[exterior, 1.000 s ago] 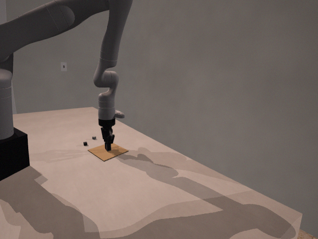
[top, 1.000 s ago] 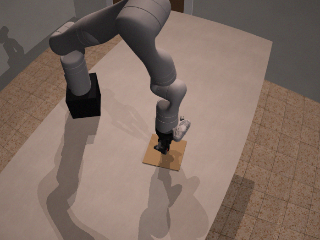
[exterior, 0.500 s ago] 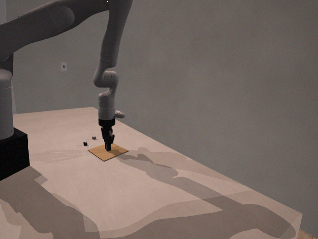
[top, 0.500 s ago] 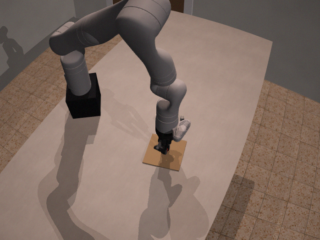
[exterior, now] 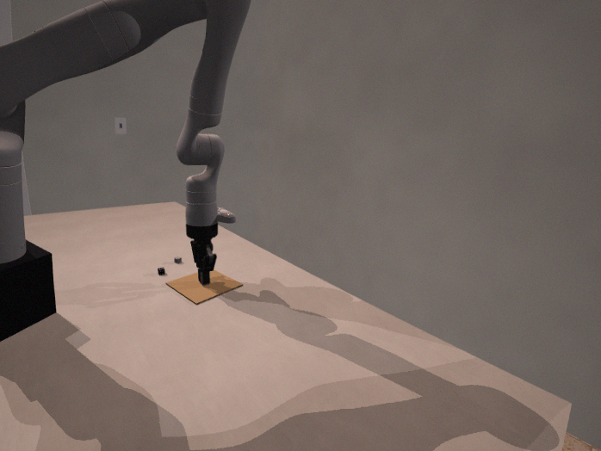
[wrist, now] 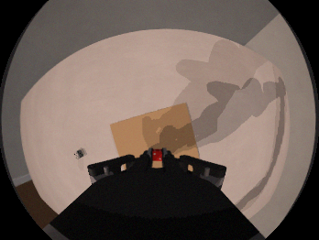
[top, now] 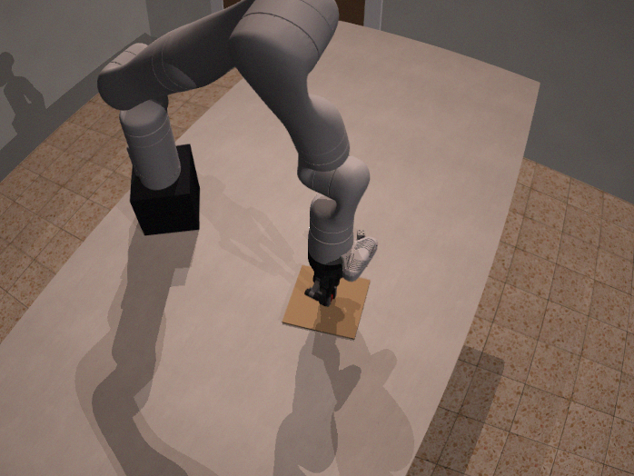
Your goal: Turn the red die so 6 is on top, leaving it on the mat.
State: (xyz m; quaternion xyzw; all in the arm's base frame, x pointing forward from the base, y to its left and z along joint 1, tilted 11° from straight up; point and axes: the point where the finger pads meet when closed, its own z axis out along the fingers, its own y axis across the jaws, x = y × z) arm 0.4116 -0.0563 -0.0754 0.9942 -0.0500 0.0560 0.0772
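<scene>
The red die is 1 cm below my hand. Also, from my hand: black die: 12 cm to the left, 7 cm behind, 2 cm below; then grey die: 18 cm to the left, 2 cm below; then tan mat: 2 cm below.
</scene>
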